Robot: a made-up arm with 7 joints.
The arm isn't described. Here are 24 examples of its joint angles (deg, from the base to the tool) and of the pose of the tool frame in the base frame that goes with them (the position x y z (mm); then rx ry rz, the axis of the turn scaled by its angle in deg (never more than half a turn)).
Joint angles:
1: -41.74 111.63 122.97 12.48 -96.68 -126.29 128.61
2: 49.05 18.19 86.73 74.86 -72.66 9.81 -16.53
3: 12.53 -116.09 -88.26 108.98 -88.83 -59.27 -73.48
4: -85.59 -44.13 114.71 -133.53 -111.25 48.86 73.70
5: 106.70 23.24 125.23 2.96 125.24 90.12 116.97
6: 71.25 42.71 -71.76 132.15 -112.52 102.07 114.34
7: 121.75 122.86 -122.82 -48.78 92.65 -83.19 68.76
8: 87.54 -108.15 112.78 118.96 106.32 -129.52 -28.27
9: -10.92 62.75 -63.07 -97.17 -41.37 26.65 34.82
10: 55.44 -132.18 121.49 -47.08 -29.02 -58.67 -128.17
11: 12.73 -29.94 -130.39 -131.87 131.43 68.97 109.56
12: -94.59 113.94 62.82 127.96 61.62 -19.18 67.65
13: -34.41 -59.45 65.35 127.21 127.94 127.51 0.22
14: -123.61 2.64 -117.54 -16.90 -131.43 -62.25 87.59
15: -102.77 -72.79 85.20 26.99 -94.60 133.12 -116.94
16: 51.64 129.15 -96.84 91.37 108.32 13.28 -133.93
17: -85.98 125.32 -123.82 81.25 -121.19 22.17 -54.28
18: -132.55 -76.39 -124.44 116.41 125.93 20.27 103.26
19: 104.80 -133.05 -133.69 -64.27 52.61 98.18 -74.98
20: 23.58 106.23 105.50 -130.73 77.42 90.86 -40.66
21: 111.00 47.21 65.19 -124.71 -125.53 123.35 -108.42
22: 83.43 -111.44 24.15 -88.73 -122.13 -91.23 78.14
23: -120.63 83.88 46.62 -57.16 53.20 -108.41 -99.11
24: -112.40 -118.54 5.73 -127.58 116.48 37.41 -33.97
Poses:
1: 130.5 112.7 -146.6 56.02 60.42 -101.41
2: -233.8 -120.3 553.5 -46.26 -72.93 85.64
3: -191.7 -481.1 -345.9 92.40 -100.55 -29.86
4: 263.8 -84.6 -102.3 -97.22 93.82 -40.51
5: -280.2 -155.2 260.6 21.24 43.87 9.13
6: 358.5 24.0 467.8 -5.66 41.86 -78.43
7: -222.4 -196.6 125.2 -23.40 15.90 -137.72
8: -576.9 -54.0 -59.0 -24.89 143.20 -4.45
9: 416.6 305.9 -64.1 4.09 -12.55 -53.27
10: 202.1 -248.3 722.0 49.12 -42.73 89.52
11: 319.0 -93.7 96.8 -90.33 94.29 6.88
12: 201.0 441.6 1.5 60.61 -110.25 108.96
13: 352.8 -407.2 357.1 9.07 -126.14 37.20
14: -384.2 -239.9 -387.9 8.83 -1.23 -137.33
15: 234.6 -502.4 -125.1 72.05 -158.13 32.62
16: 421.6 -211.1 173.5 -10.01 116.63 -52.65
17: -457.4 -47.4 -108.8 51.76 -79.34 -25.18
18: -339.5 96.9 92.6 47.65 58.06 -99.24
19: 180.3 -115.3 252.9 -74.15 79.00 3.03
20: 99.6 -49.0 536.9 -38.31 52.10 -56.27
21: -460.5 295.3 515.3 4.57 -39.16 114.47
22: -282.9 -328.5 589.7 -81.92 -142.96 -37.27
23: 177.5 293.6 262.9 25.37 -29.38 86.63
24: -46.8 -415.0 190.6 -10.49 -23.79 40.56
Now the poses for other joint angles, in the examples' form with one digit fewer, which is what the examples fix.
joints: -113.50 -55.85 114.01 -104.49 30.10 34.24 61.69
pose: 252 -169 -220 -15.5 -91.7 -73.7
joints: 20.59 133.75 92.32 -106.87 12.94 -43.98 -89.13
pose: -255 -30 852 -6.3 -48.3 49.8
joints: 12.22 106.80 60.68 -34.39 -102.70 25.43 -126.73
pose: 266 59 644 16.4 -31.2 79.5
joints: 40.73 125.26 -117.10 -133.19 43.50 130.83 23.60
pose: 164 -55 -115 -16.6 122.9 11.2
